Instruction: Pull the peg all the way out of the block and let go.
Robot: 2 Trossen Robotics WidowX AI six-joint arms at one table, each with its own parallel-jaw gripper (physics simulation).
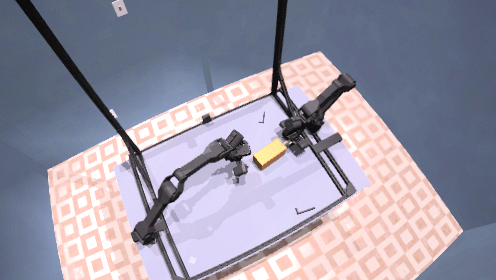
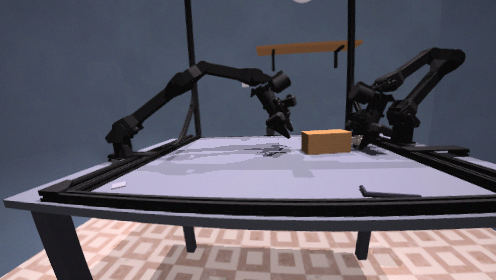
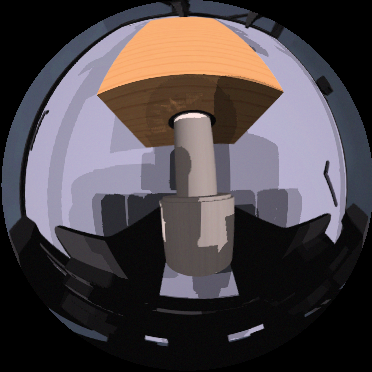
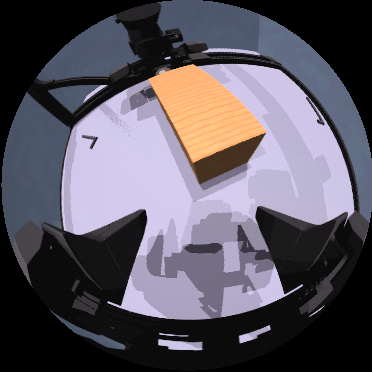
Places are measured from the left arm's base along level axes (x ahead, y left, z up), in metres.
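Where they show: left gripper, fingertip midpoint: (image 1: pixel 287 144) (image 2: pixel 356 148) (image 3: pixel 193 206); right gripper, fingertip midpoint: (image 1: pixel 245 158) (image 2: pixel 291 134) (image 4: pixel 203 214); left arm's base, link origin: (image 1: pixel 312 127) (image 2: pixel 401 142) (image 4: pixel 154 62); right arm's base, link origin: (image 1: pixel 148 236) (image 2: pixel 124 156).
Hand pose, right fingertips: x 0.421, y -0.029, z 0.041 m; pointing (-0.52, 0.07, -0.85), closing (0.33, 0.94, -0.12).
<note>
Things, the pixels of their top centre, and the offset from my right fingertips. "spot": a spot on its surface instead. Level surfaces: height alone.
- wooden block, top centre: (image 3: pixel 184 26) (image 4: pixel 192 91) (image 2: pixel 325 131) (image 1: pixel 270 151) 0.038 m left, 0.117 m back, 0.012 m up
- grey peg, top centre: (image 3: pixel 195 131) (image 2: pixel 349 135) 0.032 m left, 0.209 m back, 0.007 m down
- table, surface height: 0.060 m down
- small pale square, surface spot: (image 2: pixel 119 185) (image 1: pixel 194 260) spot: 0.292 m left, 0.471 m ahead, 0.057 m down
The wooden block (image 1: pixel 270 155) (image 2: pixel 326 142) (image 3: pixel 190 50) (image 4: pixel 205 115) lies lengthwise on the table between the two grippers. The grey peg (image 2: pixel 357 141) (image 3: pixel 195 155) has a thick round head and a thinner shaft. Its shaft enters the dark hole in the block's end face; how deep it reaches inside is hidden. My left gripper (image 1: pixel 289 142) (image 2: pixel 359 141) (image 3: pixel 193 206) is shut on the peg's head. My right gripper (image 1: pixel 243 161) (image 2: pixel 286 132) (image 4: pixel 203 214) is wide open and empty, above the table and apart from the block's other end.
Black angle marks (image 1: pixel 305 210) (image 2: pixel 390 193) (image 4: pixel 91 141) lie on the table (image 1: pixel 225 230). A black frame rail (image 2: pixel 225 206) runs along the table's edge. Black frame posts (image 1: pixel 281 40) (image 2: pixel 351 65) rise at the sides. A small pale square (image 1: pixel 193 260) (image 2: pixel 119 185) lies near the front left.
</note>
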